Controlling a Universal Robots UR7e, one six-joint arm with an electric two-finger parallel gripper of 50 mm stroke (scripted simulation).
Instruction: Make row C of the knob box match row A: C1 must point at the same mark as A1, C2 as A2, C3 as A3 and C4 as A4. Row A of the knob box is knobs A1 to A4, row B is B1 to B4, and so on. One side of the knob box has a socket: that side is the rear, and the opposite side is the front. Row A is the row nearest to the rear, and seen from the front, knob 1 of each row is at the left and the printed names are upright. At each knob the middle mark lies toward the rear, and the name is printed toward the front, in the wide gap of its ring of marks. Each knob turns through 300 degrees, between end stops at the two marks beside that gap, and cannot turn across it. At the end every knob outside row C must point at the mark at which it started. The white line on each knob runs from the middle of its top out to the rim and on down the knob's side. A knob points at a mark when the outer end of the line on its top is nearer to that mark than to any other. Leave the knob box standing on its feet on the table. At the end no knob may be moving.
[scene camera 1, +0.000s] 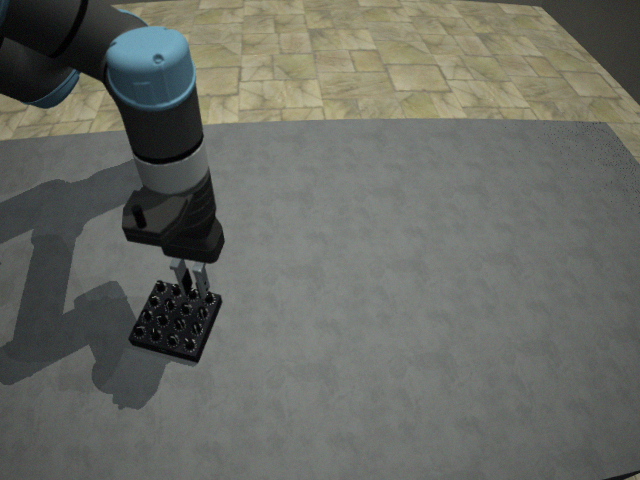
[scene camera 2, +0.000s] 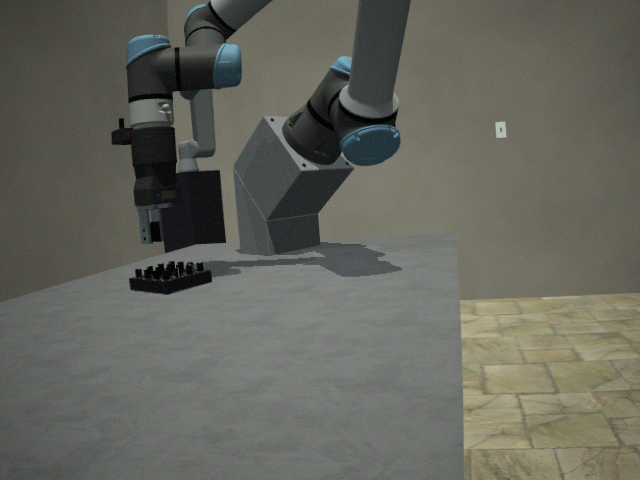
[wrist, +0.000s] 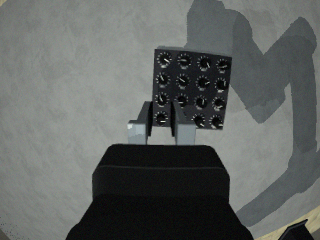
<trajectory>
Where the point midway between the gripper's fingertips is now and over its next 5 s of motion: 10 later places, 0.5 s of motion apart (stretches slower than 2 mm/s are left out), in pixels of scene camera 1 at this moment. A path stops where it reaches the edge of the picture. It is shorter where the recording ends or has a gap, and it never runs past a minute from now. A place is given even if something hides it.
My gripper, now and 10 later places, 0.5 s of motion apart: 196, 290; 196, 294; 198, 300; 200, 305; 200, 307; 200, 307; 201, 310; 202, 312; 202, 311; 199, 302; 198, 298
</trajectory>
